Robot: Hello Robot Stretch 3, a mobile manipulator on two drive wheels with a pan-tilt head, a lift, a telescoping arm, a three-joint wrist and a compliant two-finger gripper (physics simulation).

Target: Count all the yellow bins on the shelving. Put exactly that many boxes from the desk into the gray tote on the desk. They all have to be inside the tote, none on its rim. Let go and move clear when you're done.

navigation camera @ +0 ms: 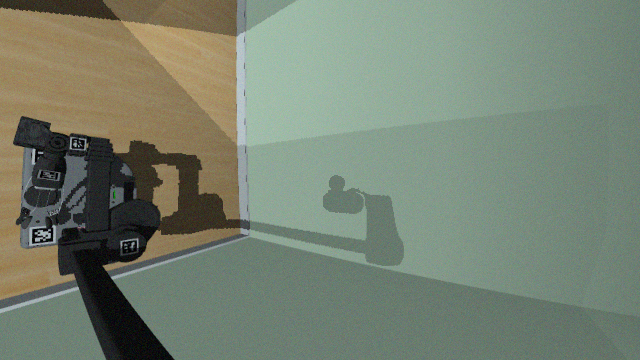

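Seen in the pictures: gripper, fingertip midpoint: [36,228]; robot's base, link origin: [43,193].
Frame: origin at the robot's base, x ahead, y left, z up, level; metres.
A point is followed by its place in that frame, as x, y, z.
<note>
My gripper [37,218] {0.011, 0.093, 0.247} hangs over my own base at the left of the view, pointing toward the bottom of the picture. Its two fingertips stand apart, with the base's grey top showing between them, and I see no box between them. The yellow bins, the shelving, the desk, the boxes and the gray tote do not show in this view.
My base [42,165] stands on the wooden floor [90,75] {-0.108, -0.498, 0.001}, close to a room corner. A pale green wall [450,75] {-0.858, -0.466, 1.245} fills the right, and another green wall [225,300] {-0.405, 0.343, 0.606} is at the bottom. My black mast [115,310] {-0.066, 0.116, 0.886} crosses the lower left. My shadow falls on floor and wall.
</note>
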